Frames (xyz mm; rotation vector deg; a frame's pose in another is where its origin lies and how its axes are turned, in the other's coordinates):
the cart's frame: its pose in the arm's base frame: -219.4 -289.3 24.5 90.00 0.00 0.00
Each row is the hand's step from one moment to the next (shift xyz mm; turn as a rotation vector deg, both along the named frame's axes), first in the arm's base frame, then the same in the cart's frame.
Working: the arm's base frame: its pose in the cart's frame: 219.4 -24.5 -289.3 -90.00 0.00 0.00

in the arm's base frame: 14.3 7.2 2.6 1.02 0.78 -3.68
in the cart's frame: 14.3 2.6 -7.2 1.02 -3.68 -0.78
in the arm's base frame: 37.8 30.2 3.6 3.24 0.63 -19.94
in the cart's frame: 37.8 3.6 -30.2 3.24 -19.94 -0.63
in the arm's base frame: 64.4 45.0 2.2 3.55 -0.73 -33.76
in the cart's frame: 64.4 2.2 -45.0 3.55 -33.76 0.73
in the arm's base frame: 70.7 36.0 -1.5 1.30 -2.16 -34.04
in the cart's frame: 70.7 -1.5 -36.0 1.30 -34.04 2.16
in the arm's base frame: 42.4 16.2 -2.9 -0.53 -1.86 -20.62
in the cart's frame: 42.4 -2.9 -16.2 -0.53 -20.62 1.86
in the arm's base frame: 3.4 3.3 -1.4 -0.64 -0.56 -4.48
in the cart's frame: 3.4 -1.4 -3.3 -0.64 -4.48 0.56
